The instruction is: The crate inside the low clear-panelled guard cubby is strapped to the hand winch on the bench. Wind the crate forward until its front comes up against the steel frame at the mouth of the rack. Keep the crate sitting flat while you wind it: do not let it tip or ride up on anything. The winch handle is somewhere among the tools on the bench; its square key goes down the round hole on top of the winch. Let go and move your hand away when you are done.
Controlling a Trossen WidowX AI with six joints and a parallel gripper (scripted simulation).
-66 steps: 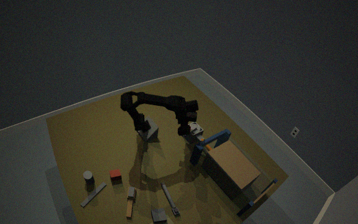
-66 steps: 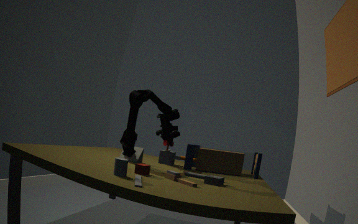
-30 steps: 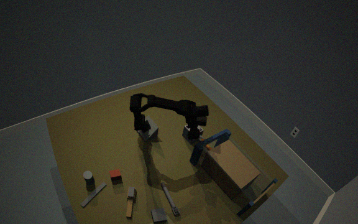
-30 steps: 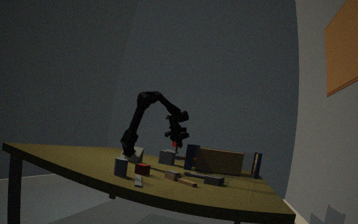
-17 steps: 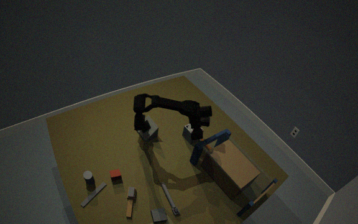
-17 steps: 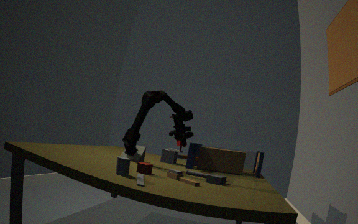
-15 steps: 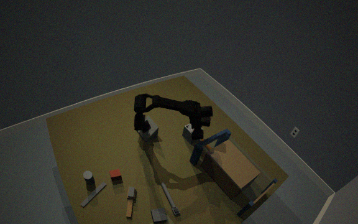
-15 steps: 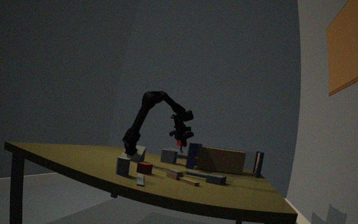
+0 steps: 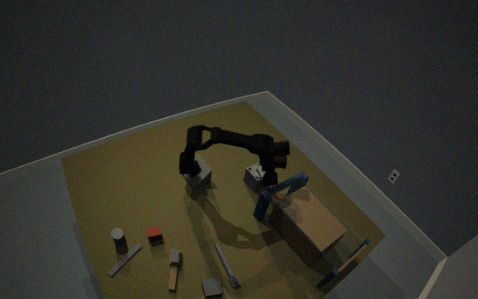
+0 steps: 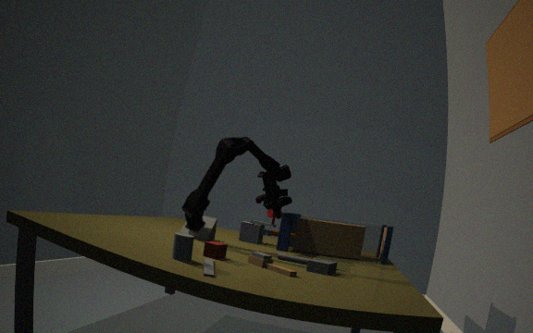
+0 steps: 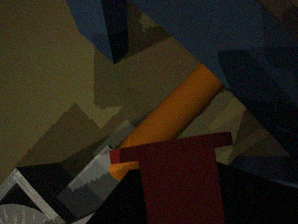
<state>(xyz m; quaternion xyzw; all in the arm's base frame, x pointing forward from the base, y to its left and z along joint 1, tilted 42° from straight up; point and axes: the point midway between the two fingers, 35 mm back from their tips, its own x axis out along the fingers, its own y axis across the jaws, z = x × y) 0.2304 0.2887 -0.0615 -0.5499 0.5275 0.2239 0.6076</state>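
Now: gripper tip 5 cm past the grey crank handle, 3 cm above it and 1 cm to the left of it. From my gripper tip the other things lie so: grey block 45 cm to the right, 32 cm ahead, 11 cm below; then grey winch 12 cm behind, 10 cm below, 1 cm to the right; then red grip 1 cm to the right, 1 cm behind.
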